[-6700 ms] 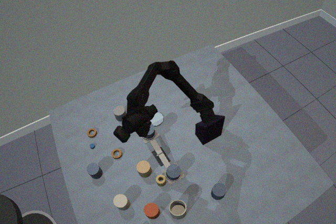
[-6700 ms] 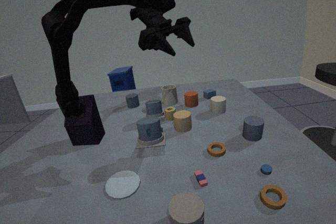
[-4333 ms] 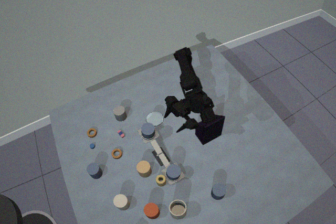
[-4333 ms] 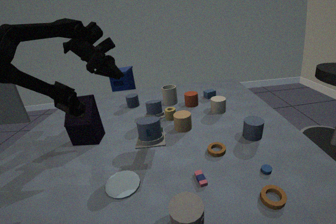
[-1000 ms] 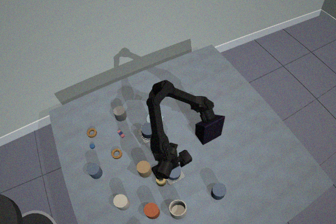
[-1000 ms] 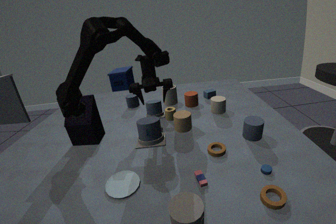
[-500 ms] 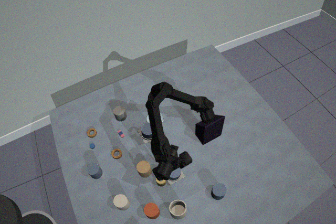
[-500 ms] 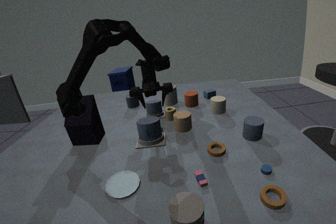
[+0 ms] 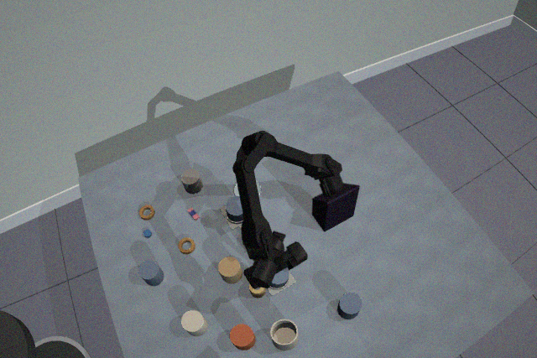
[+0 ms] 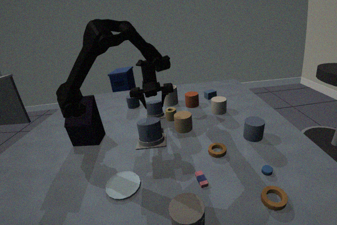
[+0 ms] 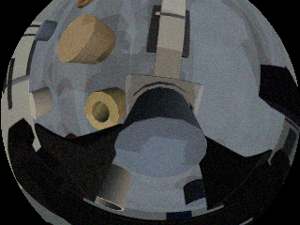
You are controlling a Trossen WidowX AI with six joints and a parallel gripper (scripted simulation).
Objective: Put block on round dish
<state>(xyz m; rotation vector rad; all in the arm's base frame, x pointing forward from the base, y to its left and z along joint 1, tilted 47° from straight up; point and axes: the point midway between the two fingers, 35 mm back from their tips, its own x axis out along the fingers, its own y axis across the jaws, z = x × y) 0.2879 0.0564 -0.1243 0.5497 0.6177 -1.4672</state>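
Right now the balance is 140 mm to the right of my gripper tip, 30 mm below it and 10 mm ahead of it. Also, from my gripper tip: orange cylinder (190 mm ahead, 140 mm to the left, 30 mm below); then grey block (20 mm below); then tan cylinder (110 mm ahead, 80 mm to the right, 30 mm below).
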